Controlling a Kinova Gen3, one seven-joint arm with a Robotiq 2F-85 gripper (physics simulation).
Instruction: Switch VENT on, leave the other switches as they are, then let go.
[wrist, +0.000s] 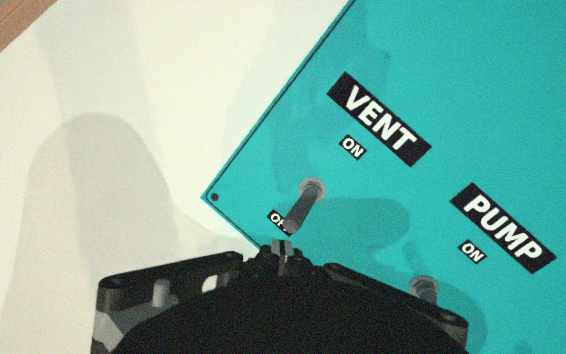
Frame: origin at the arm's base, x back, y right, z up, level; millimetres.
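Seen in the pictures: gripper, fingertip midpoint: (279, 253).
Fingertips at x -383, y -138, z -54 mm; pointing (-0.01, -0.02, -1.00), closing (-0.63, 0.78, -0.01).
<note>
Offsets run from my fingertips to a thing's top centre. "*": to the spot under its first point. Level surfaces: height alone.
The VENT switch @[* dx -34, dy -13, dz +8 mm] (302, 207) is a grey toggle lever on the teal panel @[dz +18 mm] (475, 100). It leans toward its OFF label @[* dx -11, dy -17, dz -36 mm] (275, 218), partly covering it, and away from its ON label @[* dx -93, dy -17, dz -7 mm] (352, 147). The black VENT label @[dx -118, dy -19, dz +5 mm] (379, 119) is above it. My gripper (279, 253) is shut and empty. Its fingertips show just below the lever's tip, near the panel's lower left edge; whether they touch the lever cannot be told.
The PUMP switch @[dx -44, dy +108, dz +18 mm] (425, 288) is to the lower right, partly hidden behind the gripper's linkage, with its PUMP label @[dx -127, dy +101, dz +5 mm] (503, 228) and ON label (472, 251). A pale surface @[dz -108 mm] (200, 75) lies left of the panel. A brown wooden strip (20, 17) shows at the top left corner.
</note>
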